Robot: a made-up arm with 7 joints. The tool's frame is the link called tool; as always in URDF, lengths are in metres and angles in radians.
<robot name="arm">
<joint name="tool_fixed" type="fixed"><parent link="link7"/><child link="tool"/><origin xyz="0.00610 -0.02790 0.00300" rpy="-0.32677 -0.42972 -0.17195"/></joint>
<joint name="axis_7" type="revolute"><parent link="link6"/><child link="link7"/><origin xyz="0.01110 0.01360 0.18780"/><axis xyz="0 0 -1"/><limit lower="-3.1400" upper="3.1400" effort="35" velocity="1.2"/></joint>
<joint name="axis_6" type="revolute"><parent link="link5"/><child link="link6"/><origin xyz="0.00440 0.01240 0.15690"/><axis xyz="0 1 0"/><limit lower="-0.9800" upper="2.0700" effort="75" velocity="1.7"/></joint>
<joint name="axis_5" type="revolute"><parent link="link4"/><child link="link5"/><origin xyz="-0.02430 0.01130 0.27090"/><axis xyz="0 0 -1"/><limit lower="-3.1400" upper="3.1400" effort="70" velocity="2.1"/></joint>
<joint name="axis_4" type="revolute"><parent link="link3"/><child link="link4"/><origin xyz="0.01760 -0.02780 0.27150"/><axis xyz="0 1 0"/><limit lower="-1.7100" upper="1.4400" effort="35" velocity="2.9"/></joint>
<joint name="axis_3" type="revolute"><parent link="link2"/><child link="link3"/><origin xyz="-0.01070 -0.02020 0.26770"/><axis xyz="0 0 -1"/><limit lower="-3.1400" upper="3.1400" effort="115" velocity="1.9"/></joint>
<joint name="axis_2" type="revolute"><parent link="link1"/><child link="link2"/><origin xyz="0.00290 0.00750 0.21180"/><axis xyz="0 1 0"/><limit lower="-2.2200" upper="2.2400" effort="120" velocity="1.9"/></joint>
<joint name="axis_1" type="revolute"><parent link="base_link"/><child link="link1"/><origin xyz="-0.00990 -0.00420 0.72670"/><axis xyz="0 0 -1"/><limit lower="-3.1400" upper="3.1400" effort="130" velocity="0.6"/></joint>
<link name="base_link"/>
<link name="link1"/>
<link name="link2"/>
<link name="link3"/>
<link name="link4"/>
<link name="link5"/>
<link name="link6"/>
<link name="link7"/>
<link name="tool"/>
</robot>
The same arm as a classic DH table. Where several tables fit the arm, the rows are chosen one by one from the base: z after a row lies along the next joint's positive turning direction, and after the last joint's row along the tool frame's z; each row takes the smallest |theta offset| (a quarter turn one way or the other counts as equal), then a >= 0, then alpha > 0; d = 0 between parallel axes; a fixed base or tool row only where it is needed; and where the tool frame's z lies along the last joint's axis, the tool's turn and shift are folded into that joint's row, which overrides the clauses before.
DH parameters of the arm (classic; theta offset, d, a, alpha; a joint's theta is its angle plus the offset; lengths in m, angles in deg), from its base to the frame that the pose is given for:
base (fixed): 22.99 0.0000 -0.0108 180.00
axis_1: 22.99 -0.9385 0.0029 90.00
axis_2: 0.00 -0.0127 -0.0107 -90.00
axis_3: 0.00 -0.5392 0.0176 90.00
axis_4: 0.00 -0.0165 -0.0243 -90.00
axis_5: 0.00 -0.4278 0.0044 90.00
axis_6: 0.00 0.0260 0.0111 -90.00
axis_7: -41.02 -0.2332 -0.0137 149.43
tool (fixed): -54.99 -0.0493 0.0000 0.00
Joint limits (deg, base to tool): -179.91..179.91 -127.20..128.34 -179.91..179.91 -97.98..82.51 -179.91..179.91 -56.15..118.60 -179.91..179.91

